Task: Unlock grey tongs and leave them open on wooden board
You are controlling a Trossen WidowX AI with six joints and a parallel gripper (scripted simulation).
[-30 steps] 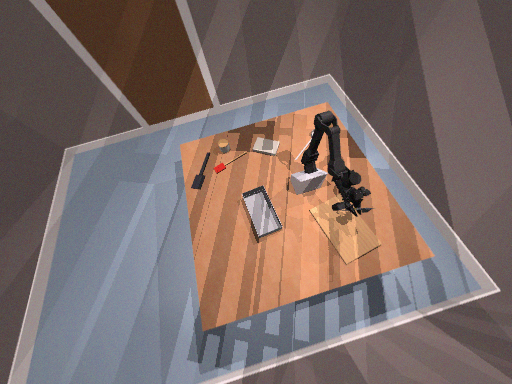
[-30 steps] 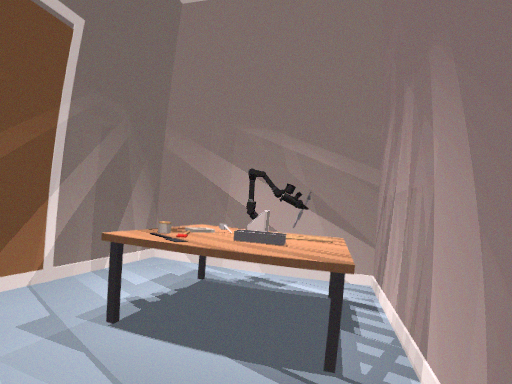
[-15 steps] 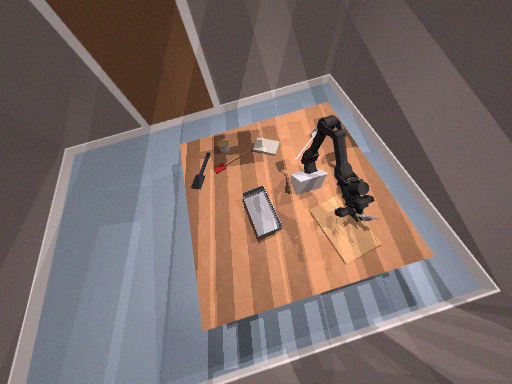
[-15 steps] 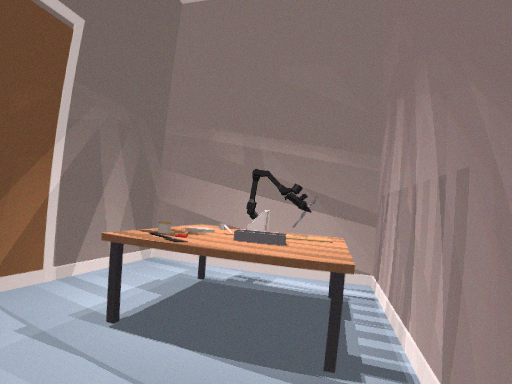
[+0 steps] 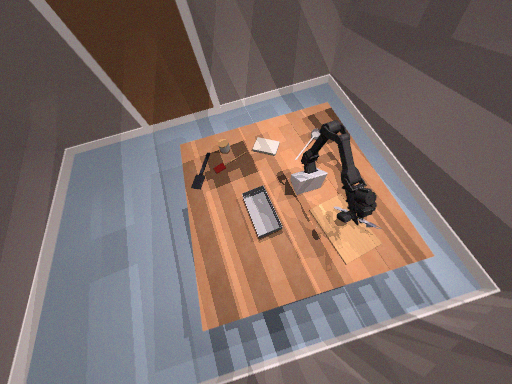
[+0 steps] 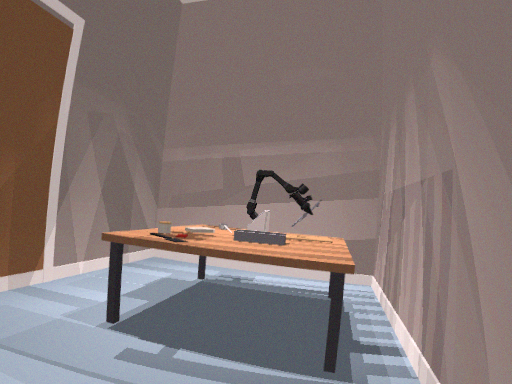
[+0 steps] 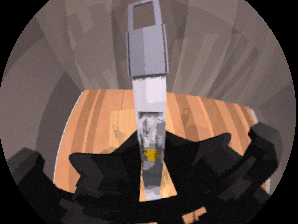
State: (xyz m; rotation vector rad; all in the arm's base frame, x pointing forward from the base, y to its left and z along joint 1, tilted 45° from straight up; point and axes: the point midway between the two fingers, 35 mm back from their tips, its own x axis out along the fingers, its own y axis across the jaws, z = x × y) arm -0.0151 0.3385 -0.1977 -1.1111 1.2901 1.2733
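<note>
The yellow lock piece is 30 mm to the right of my gripper tip and 20 mm above it. Also, from my gripper tip: grey roasting tin: 410 mm ahead, 330 mm to the right, 160 mm below; then wooden board: 40 mm to the right, 180 mm below; then flat white block: 170 mm ahead, 800 mm to the right, 170 mm below.
</note>
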